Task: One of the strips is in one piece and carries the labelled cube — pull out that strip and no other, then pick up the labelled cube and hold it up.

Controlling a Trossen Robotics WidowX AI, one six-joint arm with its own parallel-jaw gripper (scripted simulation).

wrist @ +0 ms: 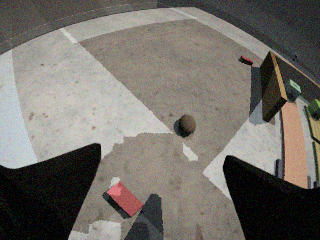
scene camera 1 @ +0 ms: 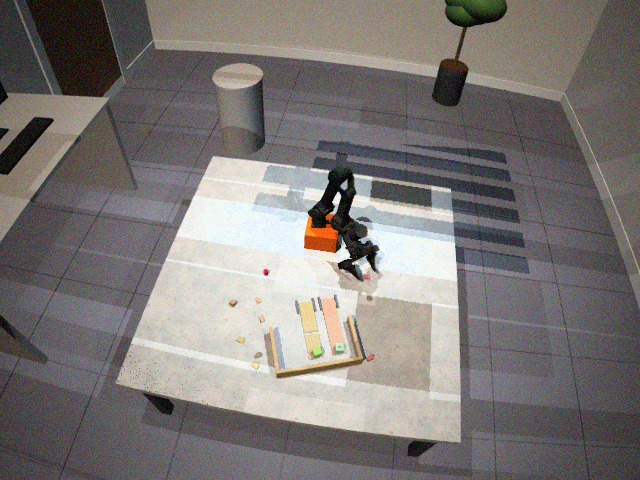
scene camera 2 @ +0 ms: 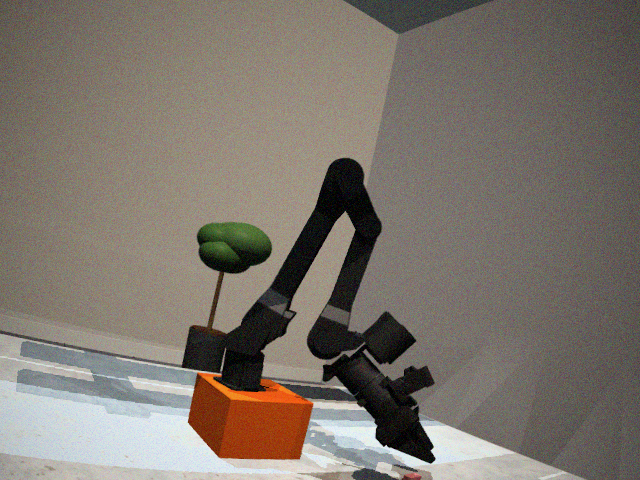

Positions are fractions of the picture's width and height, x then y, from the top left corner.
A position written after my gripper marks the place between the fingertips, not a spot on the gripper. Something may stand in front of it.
Observation:
My gripper (scene camera 2: 0.68,0.95) is open, holding nothing. Also in view: an orange strip (wrist: 0.92,0.59).
My gripper shows as well in the wrist view (wrist: 0.51,0.66). Scene camera 2 misses the orange strip: it is out of frame.

